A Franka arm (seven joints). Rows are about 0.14 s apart.
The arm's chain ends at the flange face. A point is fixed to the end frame.
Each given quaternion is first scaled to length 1.
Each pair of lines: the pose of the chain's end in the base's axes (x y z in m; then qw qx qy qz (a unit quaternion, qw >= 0)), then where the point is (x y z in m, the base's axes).
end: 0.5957 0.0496 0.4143 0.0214 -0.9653 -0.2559 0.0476
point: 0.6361 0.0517 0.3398
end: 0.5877 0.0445 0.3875 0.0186 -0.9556 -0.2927 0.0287
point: 0.6307 0.0503 0.3146
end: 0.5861 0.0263 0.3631 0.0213 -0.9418 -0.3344 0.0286
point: 0.6283 0.0364 0.2903
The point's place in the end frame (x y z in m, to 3 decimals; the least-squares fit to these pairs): 0.042 0.023 0.070
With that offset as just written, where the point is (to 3 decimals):
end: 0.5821 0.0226 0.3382 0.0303 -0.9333 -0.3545 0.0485
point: 0.621 0.035 0.264
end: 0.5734 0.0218 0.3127 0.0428 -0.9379 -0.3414 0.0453
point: 0.612 0.035 0.238
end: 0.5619 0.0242 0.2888 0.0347 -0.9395 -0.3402 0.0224
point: 0.604 0.037 0.216
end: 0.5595 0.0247 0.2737 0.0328 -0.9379 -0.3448 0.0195
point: 0.602 0.038 0.202
